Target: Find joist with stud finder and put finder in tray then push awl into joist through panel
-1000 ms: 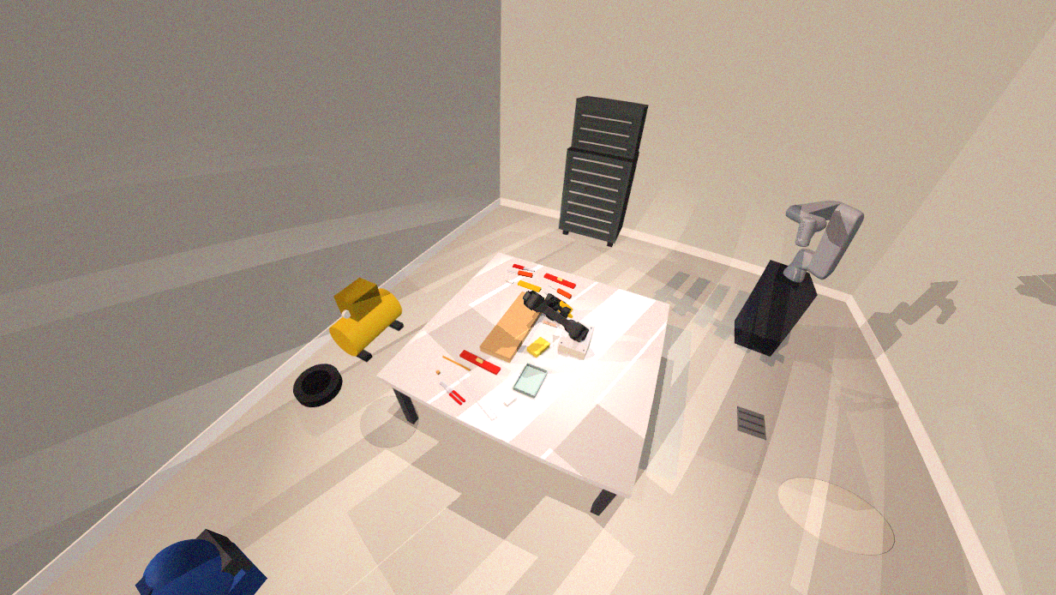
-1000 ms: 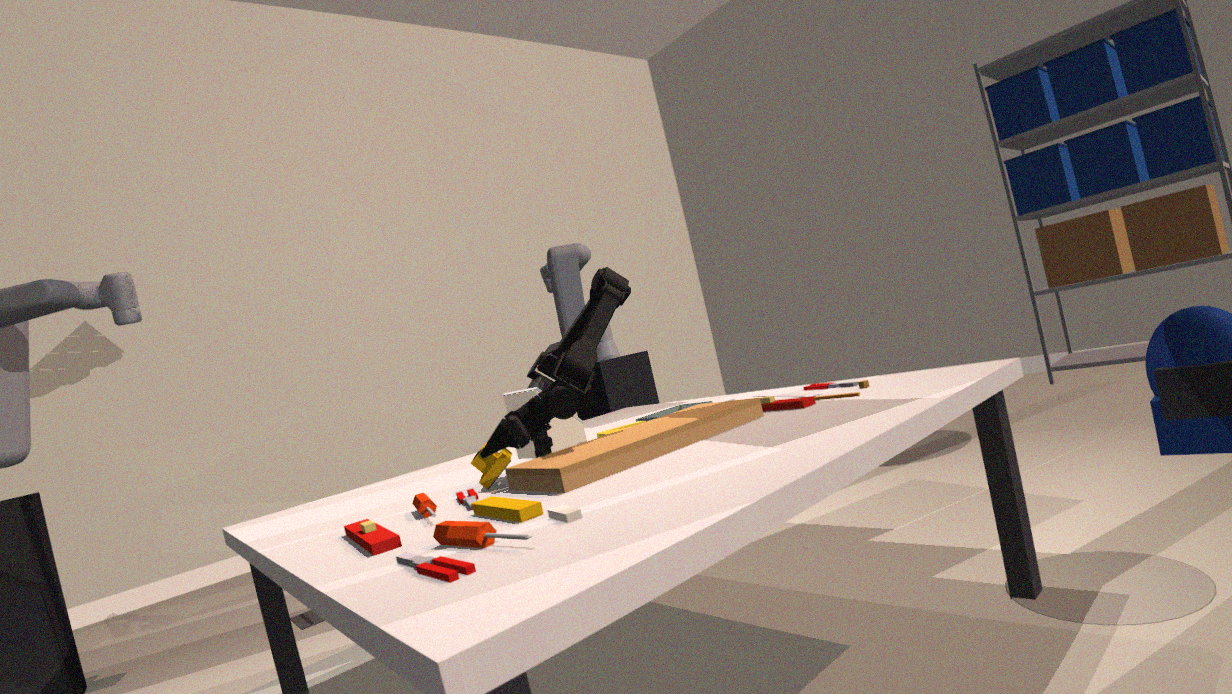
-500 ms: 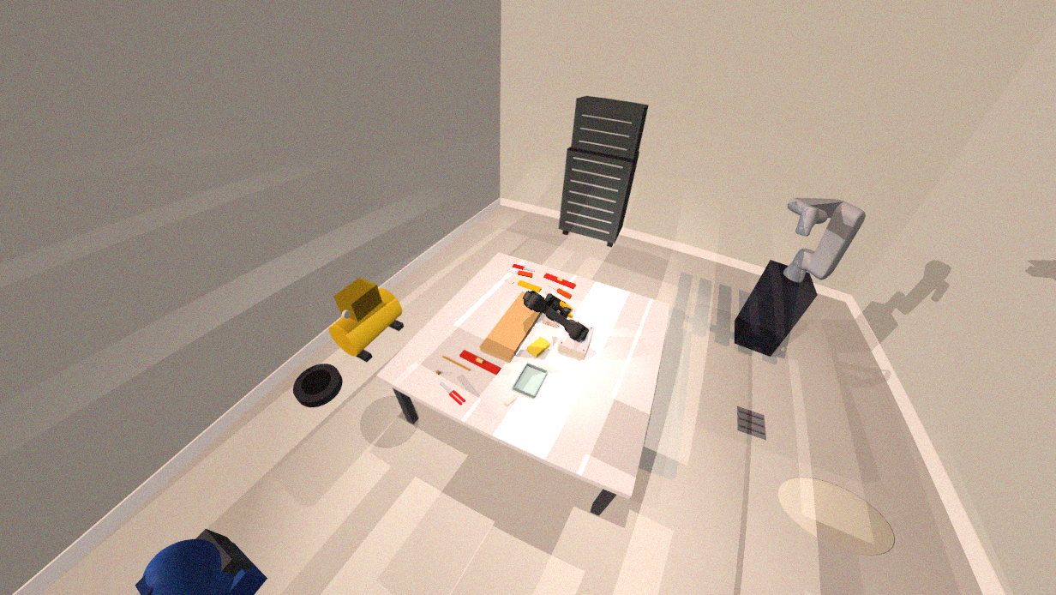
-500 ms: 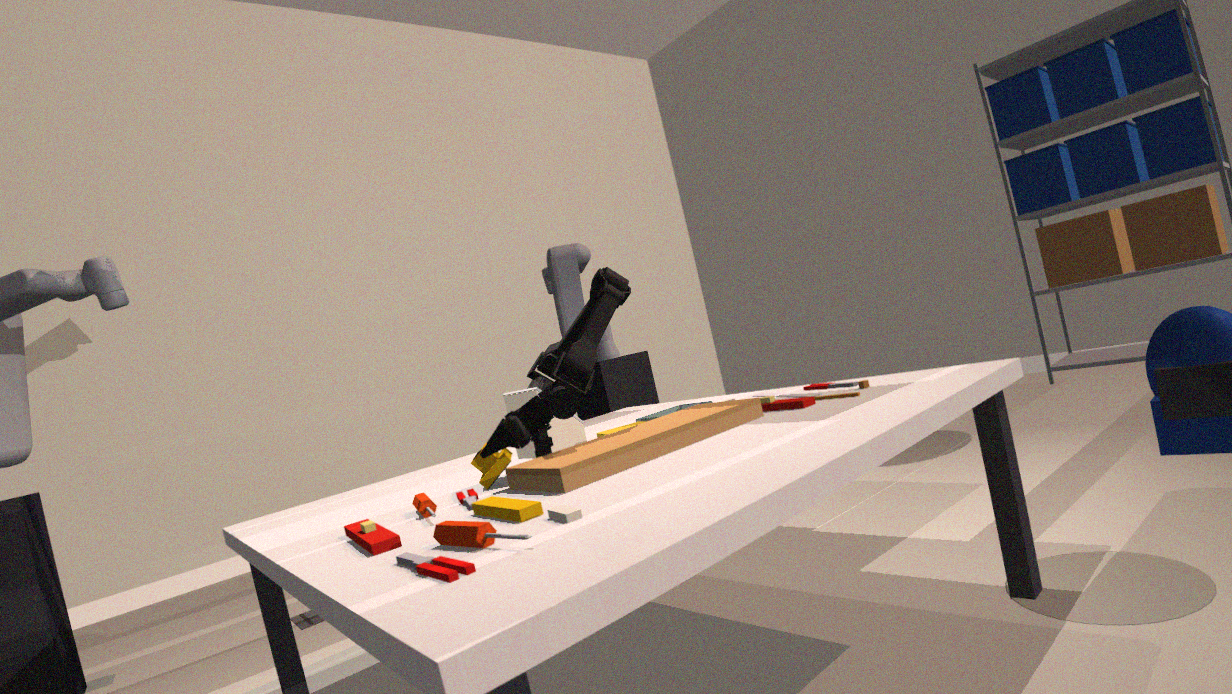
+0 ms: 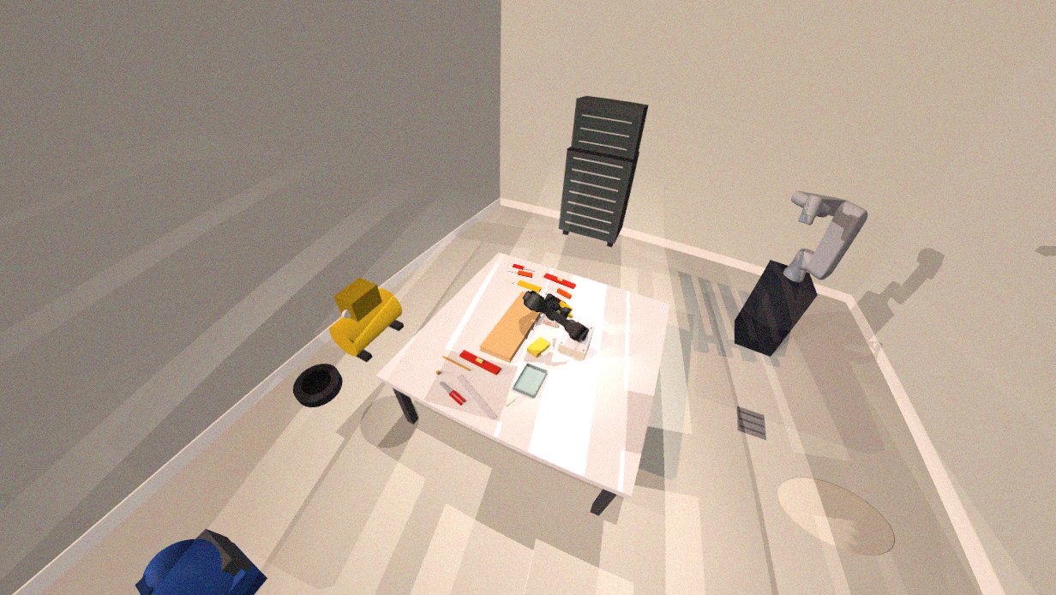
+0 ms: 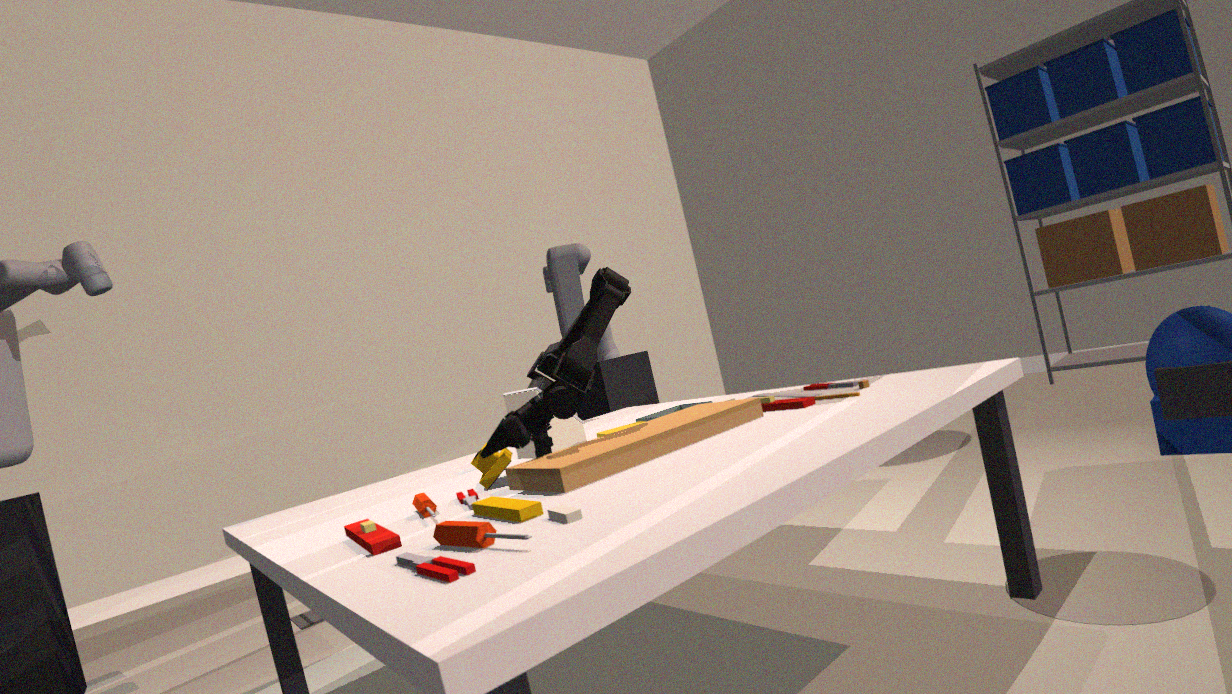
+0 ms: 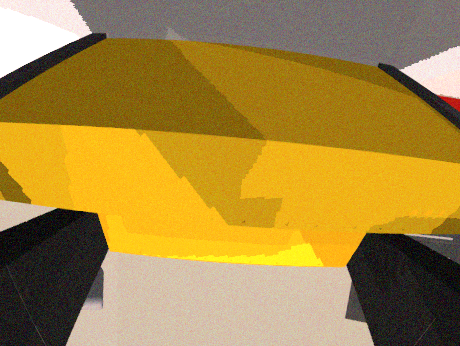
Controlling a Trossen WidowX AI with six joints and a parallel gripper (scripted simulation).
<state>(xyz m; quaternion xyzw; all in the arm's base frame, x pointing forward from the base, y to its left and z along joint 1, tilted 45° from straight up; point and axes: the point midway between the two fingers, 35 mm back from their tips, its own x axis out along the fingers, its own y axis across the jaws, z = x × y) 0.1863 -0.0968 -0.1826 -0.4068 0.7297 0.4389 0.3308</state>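
My gripper tip is 10 mm short of the yellow stud finder, 10 mm to the left of it and 10 mm above it. The rest, counted from my gripper tip: yellow block: 10 mm ahead, 340 mm to the left, 50 mm below; thin orange tool: 330 mm ahead, 650 mm to the left, 60 mm below; shallow grey tray: 50 mm behind, 550 mm to the left, 50 mm below.
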